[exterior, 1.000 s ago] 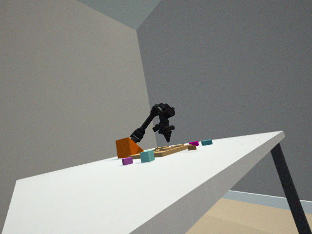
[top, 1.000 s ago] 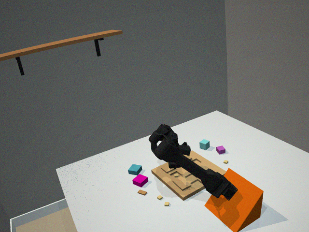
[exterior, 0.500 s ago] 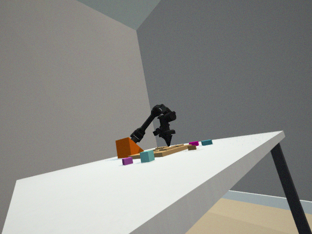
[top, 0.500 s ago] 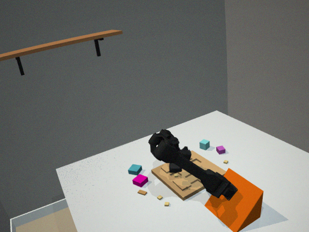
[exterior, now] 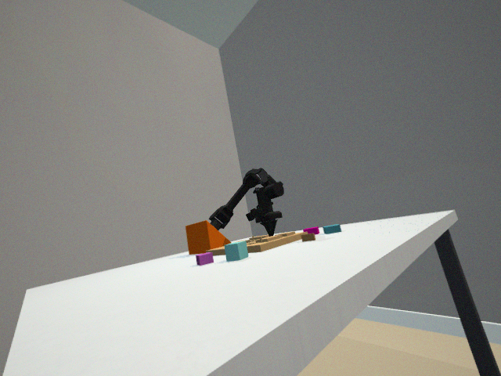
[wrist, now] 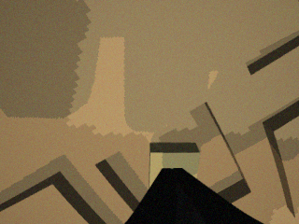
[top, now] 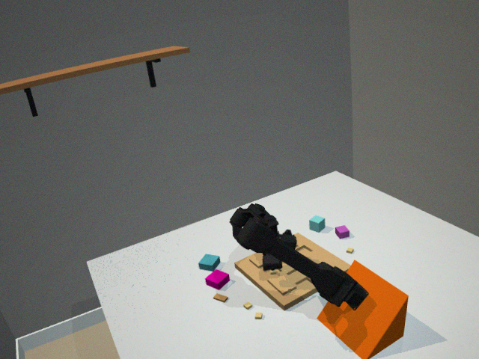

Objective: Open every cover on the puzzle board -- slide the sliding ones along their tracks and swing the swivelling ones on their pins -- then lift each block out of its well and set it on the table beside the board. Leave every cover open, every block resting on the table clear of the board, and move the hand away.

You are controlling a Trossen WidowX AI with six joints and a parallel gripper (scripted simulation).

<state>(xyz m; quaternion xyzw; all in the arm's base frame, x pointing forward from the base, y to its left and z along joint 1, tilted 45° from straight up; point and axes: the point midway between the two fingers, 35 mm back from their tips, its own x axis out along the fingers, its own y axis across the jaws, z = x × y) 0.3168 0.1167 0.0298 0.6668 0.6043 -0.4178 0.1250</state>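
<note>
My gripper tip is 10 mm past the tan puzzle board and 50 mm to the left of it. The rest, counted from my gripper tip: flat brown piece (20 mm behind, 210 mm to the left, 20 mm below); then teal block (180 mm ahead, 170 mm to the left, 10 mm below); then magenta block (70 mm ahead, 180 mm to the left, 10 mm below).
</note>
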